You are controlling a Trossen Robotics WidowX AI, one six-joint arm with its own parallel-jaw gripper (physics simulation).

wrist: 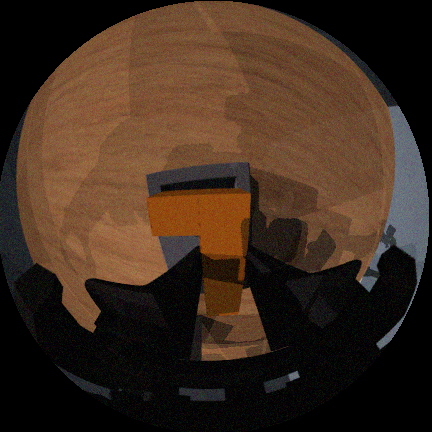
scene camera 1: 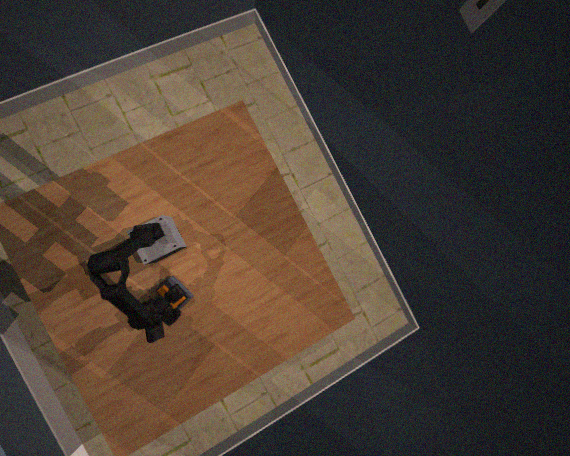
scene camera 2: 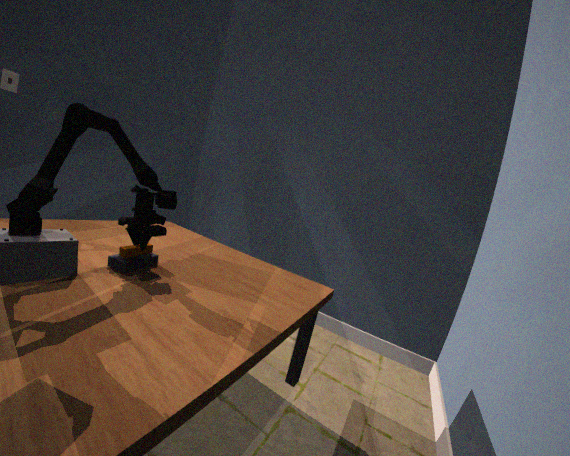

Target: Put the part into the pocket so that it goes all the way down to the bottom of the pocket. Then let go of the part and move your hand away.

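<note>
The orange L-shaped part is between the fingers of my gripper, which is shut on it. The dark grey block with the pocket stands on the table under the part. In the wrist view a strip of the pocket's dark opening shows beyond the part's far edge, and the part covers much of the block. In scene camera 2 the part stands out above the block's top. How far its lower side reaches into the pocket is hidden.
A grey box carries the arm's base and stands beside the pocket block. The wooden table has a corner and an edge beyond the block in scene camera 2. Shadows of the arm fall across the wood.
</note>
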